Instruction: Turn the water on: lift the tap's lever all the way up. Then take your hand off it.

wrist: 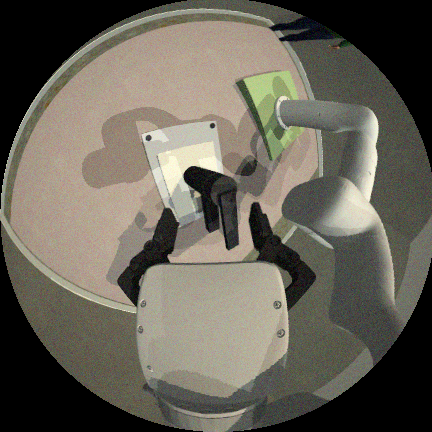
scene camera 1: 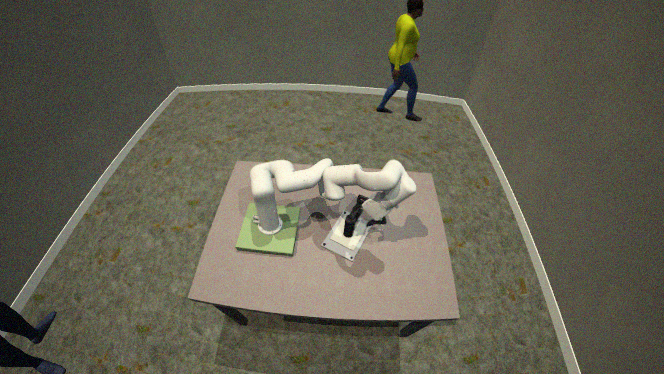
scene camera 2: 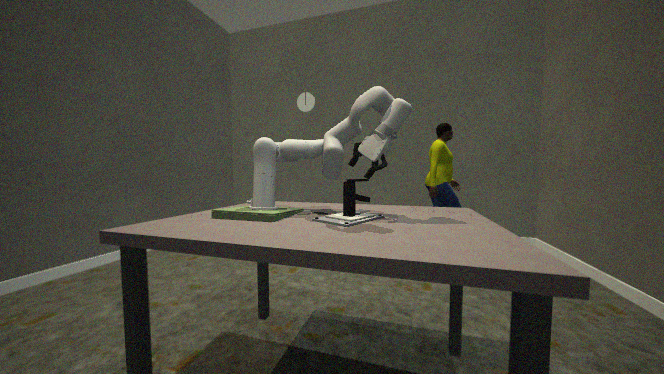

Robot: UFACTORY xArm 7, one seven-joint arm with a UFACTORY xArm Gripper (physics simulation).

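Pixels of known places: gripper, fingertip midpoint: (wrist: 211, 213) (scene camera 1: 360, 217) (scene camera 2: 358, 171); arm's base, origin of the base link: (wrist: 283, 112) (scene camera 1: 270, 224) (scene camera 2: 263, 208).
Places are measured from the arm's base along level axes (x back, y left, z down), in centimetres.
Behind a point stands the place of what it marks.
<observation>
The black tap (scene camera 1: 349, 229) @(x -39.2, y -0.3, z -6.9 cm) (scene camera 2: 349, 200) @(x -39.8, y -0.2, z -5.3 cm) (wrist: 201, 176) @(x -39.7, y -0.3, z -8.3 cm) stands upright on a pale plate (scene camera 1: 336, 248) @(x -34.4, y -6.7, z 1.5 cm) (scene camera 2: 324, 219) @(x -32.0, y -6.3, z 1.5 cm) (wrist: 181, 133) @(x -35.7, y -7.4, z 1.5 cm). Its flat lever (scene camera 2: 358, 180) @(x -41.7, y 5.6, z -12.8 cm) (wrist: 229, 221) @(x -41.0, y 6.6, z -13.3 cm) sticks out from the top, about level, above the shorter spout (scene camera 2: 362, 198) @(x -42.8, y 8.0, z -5.4 cm) (wrist: 210, 216) @(x -42.3, y 8.8, z -6.4 cm). My gripper (scene camera 1: 365, 212) @(x -43.0, y 0.5, z -16.2 cm) (scene camera 2: 360, 170) @(x -43.0, y 0.5, z -16.2 cm) (wrist: 211, 213) @(x -43.0, y 0.5, z -16.2 cm) is open and tilted down over the lever. In the second scene view its fingertips are close above the lever, one near the lever's outer end. In the wrist view the lever lies between the spread fingers, nearer the right one. Contact cannot be made out.
The arm's base stands on a green board (scene camera 1: 250, 241) @(x 6.8, y -11.6, z -0.9 cm) (scene camera 2: 240, 215) @(x -0.4, y -15.1, z 0.5 cm) (wrist: 265, 86) @(x -6.4, y -10.3, z -0.7 cm) on the table (scene camera 1: 260, 280) @(x -2.6, y -28.9, z 2.3 cm) (scene camera 2: 300, 237) @(x -34.6, y -29.8, z 2.3 cm) (wrist: 75, 100) @(x -49.7, y -30.6, z 2.3 cm), left of the tap in the scene views. A person in yellow (scene camera 1: 405, 42) (scene camera 2: 440, 165) is beyond the table. Another person's legs (scene camera 1: 20, 326) show at lower left.
</observation>
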